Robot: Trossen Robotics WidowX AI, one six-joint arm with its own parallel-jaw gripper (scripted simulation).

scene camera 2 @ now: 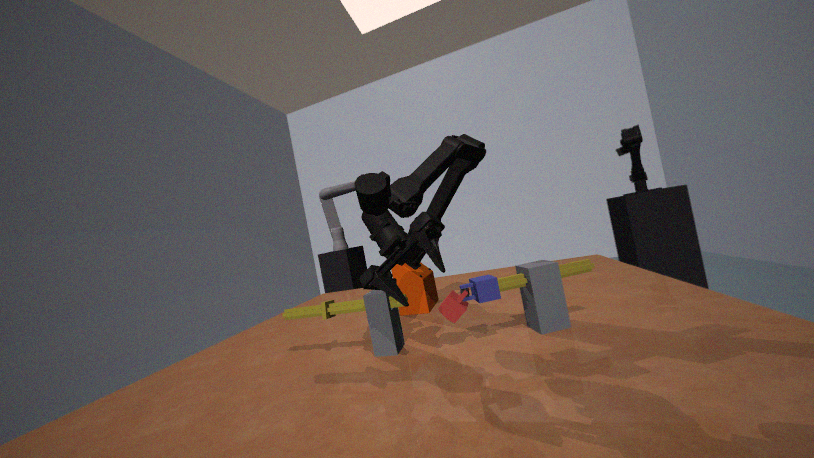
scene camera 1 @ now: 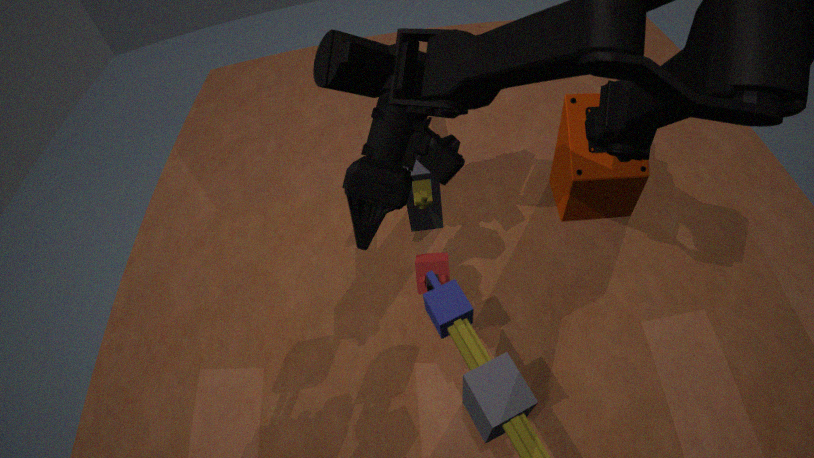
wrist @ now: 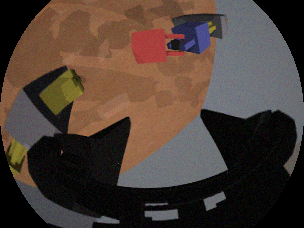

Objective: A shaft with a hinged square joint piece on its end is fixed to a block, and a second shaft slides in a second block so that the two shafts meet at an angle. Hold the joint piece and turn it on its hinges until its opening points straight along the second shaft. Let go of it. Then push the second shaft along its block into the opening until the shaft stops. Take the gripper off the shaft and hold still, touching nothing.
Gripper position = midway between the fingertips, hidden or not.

Observation:
The gripper (scene camera 1: 367,233) is open, holding nothing. Also in view: a yellow sliding shaft (scene camera 2: 328,309) and a red joint piece (scene camera 1: 438,262).
The gripper shows as well in scene camera 2 (scene camera 2: 425,289) and in the wrist view (wrist: 166,116). The red joint piece also shows in the wrist view (wrist: 148,46).

